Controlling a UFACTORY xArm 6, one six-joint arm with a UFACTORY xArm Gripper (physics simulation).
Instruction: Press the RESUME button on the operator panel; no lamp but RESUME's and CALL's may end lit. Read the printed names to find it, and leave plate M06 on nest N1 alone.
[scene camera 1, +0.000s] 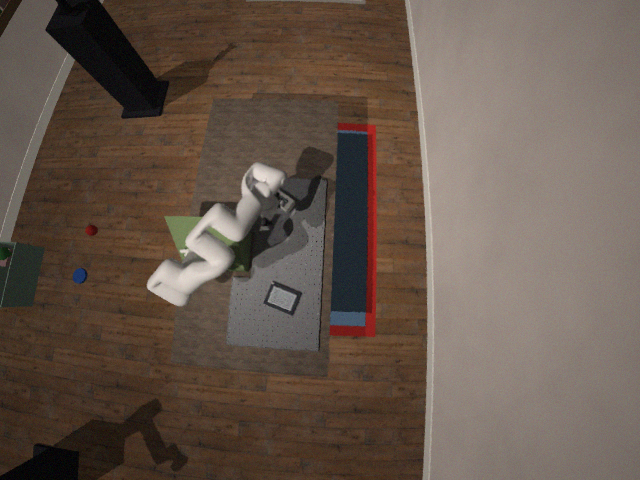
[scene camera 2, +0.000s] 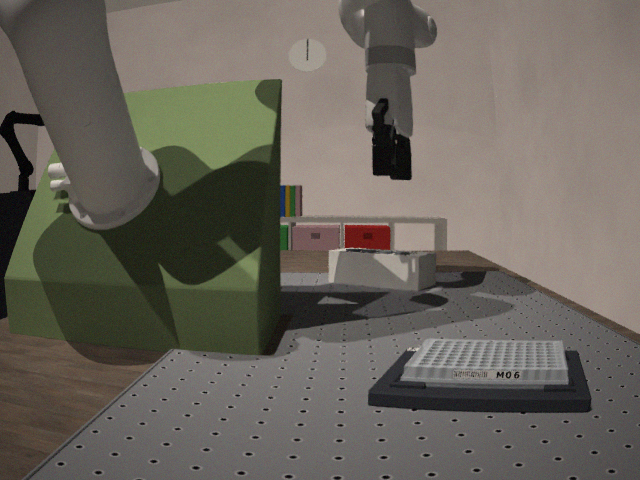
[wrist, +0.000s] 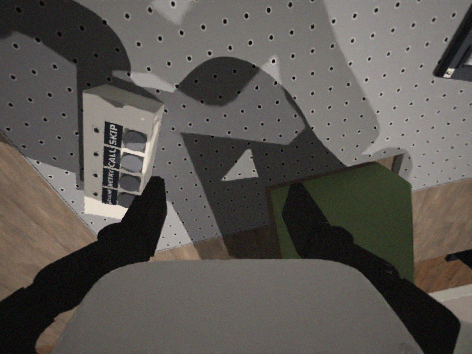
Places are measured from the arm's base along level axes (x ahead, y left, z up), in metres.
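Where they show: gripper, fingertip midpoint: (scene camera 1: 273, 215) (scene camera 2: 393, 178) (wrist: 228, 196); arm's base at its link origin: (scene camera 2: 113, 188).
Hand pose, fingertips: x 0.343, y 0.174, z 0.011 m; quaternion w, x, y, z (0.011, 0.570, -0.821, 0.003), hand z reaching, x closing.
Observation:
Things, the pixels of their top centre, and the offset from my fingertips. "*": a spot on its surface instead. Level surfaces: height alone.
- beige operator panel at its top centre: (wrist: 114, 170) (scene camera 2: 382, 249) (scene camera 1: 278, 196) dy +0.136, dx -0.002, dz -0.112 m
- fourth label at a spot on its surface: (wrist: 109, 196) * dy +0.166, dx -0.036, dz -0.115 m
- Plate M06 at its top centre: (scene camera 2: 492, 353) (scene camera 1: 281, 298) dy -0.394, dx +0.037, dz -0.141 m
- dark nest at its top centre: (scene camera 2: 491, 365) (scene camera 1: 282, 298) dy -0.394, dx +0.037, dz -0.151 m
- perforated board at its surface level: dz -0.167 m
The beige operator panel (scene camera 1: 287, 203) (scene camera 2: 379, 271) (wrist: 91, 165) lies on the perforated board. In the wrist view its labels read SKIP, CALL and RETRY. The fourth label (wrist: 109, 196), at the lower end, is too small to read surely; its grey button (wrist: 128, 200) is partly behind the left finger. The small lamp dots beside the labels look dark. My gripper (scene camera 1: 273, 210) (scene camera 2: 392, 173) (wrist: 228, 196) is open and empty, above the board, its left finger near the panel's lower end in the wrist view. Plate M06 (scene camera 1: 282, 298) (scene camera 2: 485, 359) sits in the dark nest (scene camera 2: 480, 401).
A large green sloped block (scene camera 1: 241, 255) (scene camera 2: 217, 315) (wrist: 350, 215) stands beside the perforated board (scene camera 1: 273, 333) (scene camera 2: 268, 423) (wrist: 400, 100), under the arm. In the wrist view it is below and right of the right fingertip. A blue and red strip (scene camera 1: 351, 222) runs along the table's far side.

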